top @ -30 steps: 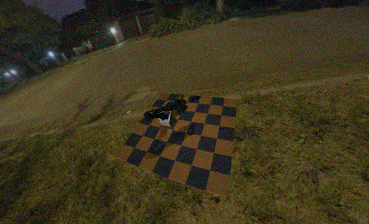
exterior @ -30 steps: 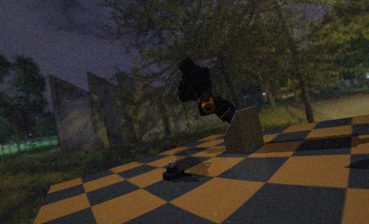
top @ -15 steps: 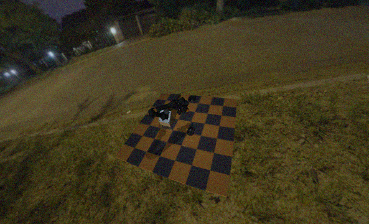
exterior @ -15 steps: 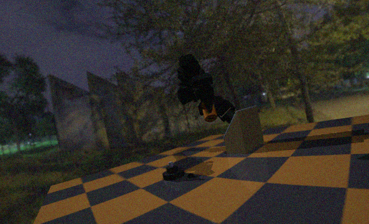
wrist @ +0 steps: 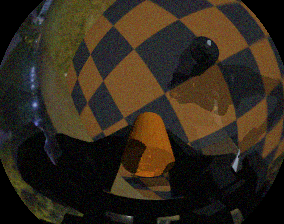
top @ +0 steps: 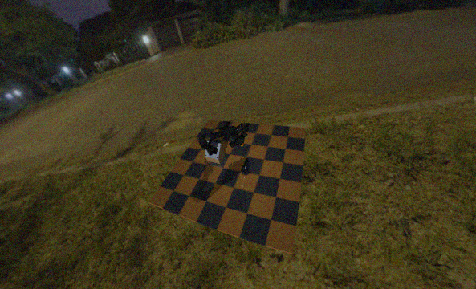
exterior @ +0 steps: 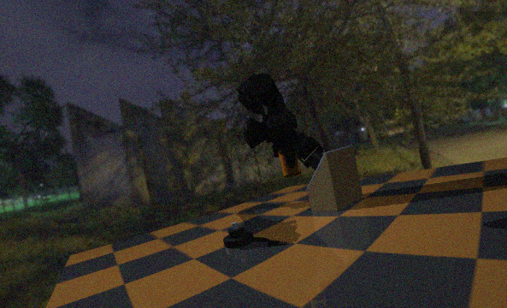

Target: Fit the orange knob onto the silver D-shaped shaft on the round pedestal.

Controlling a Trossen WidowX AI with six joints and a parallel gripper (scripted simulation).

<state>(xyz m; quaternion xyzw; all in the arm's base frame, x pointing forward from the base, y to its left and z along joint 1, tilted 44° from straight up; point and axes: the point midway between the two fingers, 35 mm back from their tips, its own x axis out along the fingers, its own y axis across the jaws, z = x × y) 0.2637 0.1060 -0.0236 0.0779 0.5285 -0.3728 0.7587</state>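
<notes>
Right now the orange knob is 3 cm above my gripper tip, 1 cm to the right of it and 1 cm behind it. Also, from my gripper tip: round pedestal (18 cm to the right, 14 cm below, 8 cm ahead).
</notes>
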